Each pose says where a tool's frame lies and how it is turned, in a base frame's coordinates. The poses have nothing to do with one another.
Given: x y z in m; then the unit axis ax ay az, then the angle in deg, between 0 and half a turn.
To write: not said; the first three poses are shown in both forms.
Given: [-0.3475, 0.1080, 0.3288, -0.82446, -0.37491, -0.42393, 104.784]
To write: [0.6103, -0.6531, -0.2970, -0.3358, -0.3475, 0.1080, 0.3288]
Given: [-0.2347, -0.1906, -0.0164, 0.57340, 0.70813, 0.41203, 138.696]
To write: [0.3527, 0.5366, 0.6626, 0.3856, -0.2347, -0.1906, -0.0164]
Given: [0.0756, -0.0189, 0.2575, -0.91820, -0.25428, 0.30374, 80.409]
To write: [0.7637, -0.5927, -0.1641, 0.1961, 0.0756, -0.0189, 0.2575]
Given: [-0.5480, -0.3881, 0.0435, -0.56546, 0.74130, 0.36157, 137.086]
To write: [0.3658, -0.5263, 0.6899, 0.3365, -0.5480, -0.3881, 0.0435]
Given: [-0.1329, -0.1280, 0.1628, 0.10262, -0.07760, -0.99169, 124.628]
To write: [0.4646, 0.0909, -0.0687, -0.8781, -0.1329, -0.1280, 0.1628]
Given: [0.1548, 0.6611, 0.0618, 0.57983, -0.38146, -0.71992, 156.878]
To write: [0.2004, 0.5681, -0.3737, -0.7053, 0.1548, 0.6611, 0.0618]
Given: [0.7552, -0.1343, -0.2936, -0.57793, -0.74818, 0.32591, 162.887]
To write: [0.1488, -0.5715, -0.7399, 0.3223, 0.7552, -0.1343, -0.2936]
